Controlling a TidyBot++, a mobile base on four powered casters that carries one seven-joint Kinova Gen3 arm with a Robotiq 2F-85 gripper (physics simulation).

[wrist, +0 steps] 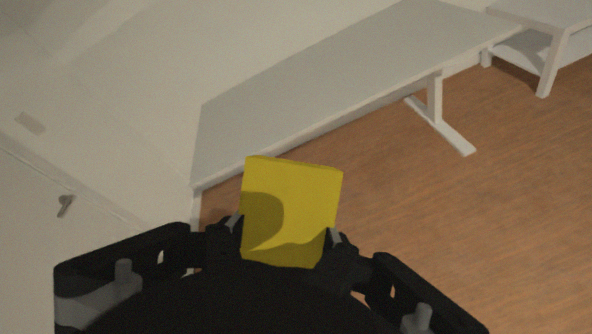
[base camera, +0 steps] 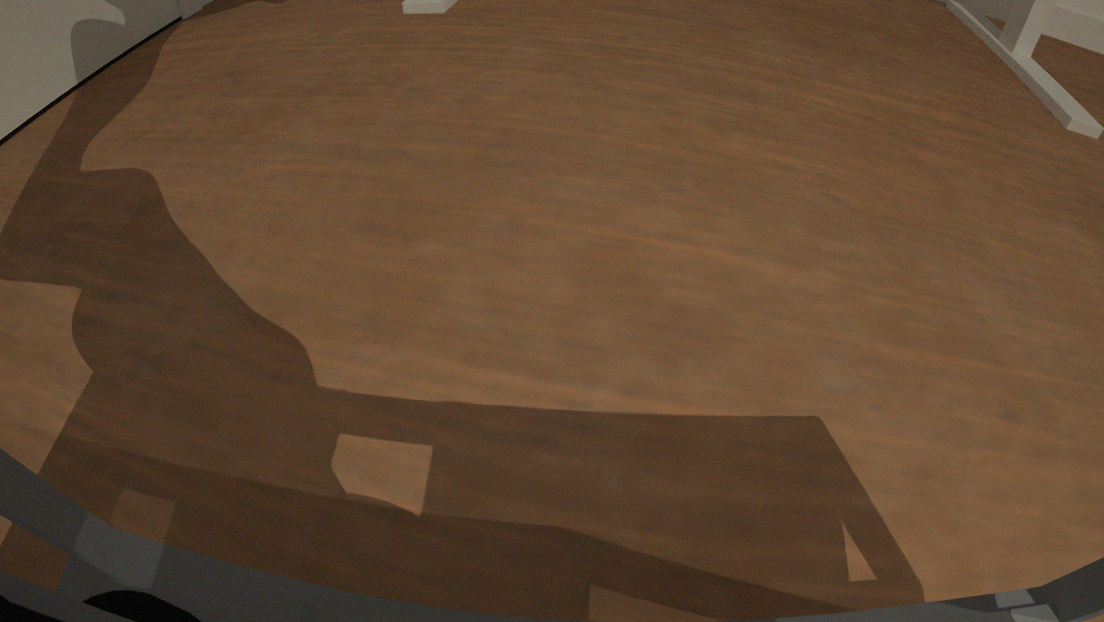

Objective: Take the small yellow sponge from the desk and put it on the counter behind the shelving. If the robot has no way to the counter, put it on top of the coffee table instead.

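Frame: origin at the arm's base, x ahead, y left, z up, level; centimetres.
Seen in the pictures: gripper, between the fingertips: (wrist: 284, 230).
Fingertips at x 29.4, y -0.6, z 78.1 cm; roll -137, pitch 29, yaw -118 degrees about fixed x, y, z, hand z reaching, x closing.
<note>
A point is followed by its place in that frame.
The small yellow sponge (wrist: 295, 200) {x 29.4, y -2.5, z 80.3 cm} is between the two fingertips in the wrist view, its far end sticking out past them. My gripper (wrist: 284, 230) {x 29.4, y -0.6, z 78.1 cm} is shut on it and holds it up in the air, with wooden floor and the near edge of a long table beyond it. The long table with a pale grey top (wrist: 320, 95) {x 115.8, y -26.3, z 32.3 cm} runs from the middle to the upper right of the wrist view, along a wall. I cannot tell whether it is the desk. The shelving and the counter cannot be made out in either view, and no coffee table can be told for certain.
Another white table (wrist: 555, 15) {x 110.5, y -167.1, z 5.3 cm} with a slanting leg stands at the wrist view's upper right. A white T-shaped foot (wrist: 452, 137) (base camera: 1035, 88) {x 107.3, y -90.4, z -38.5 cm} stands on the floor. A door handle (wrist: 65, 202) {x 117.6, y 96.5, z 53.5 cm} shows at left. In the base view, a pale wall (base camera: 38, 69) {x 88.4, y 105.9, z -31.7 cm} is at upper left and a white foot (base camera: 424, 6) {x 108.9, y 30.5, z -38.1 cm} at the top.
</note>
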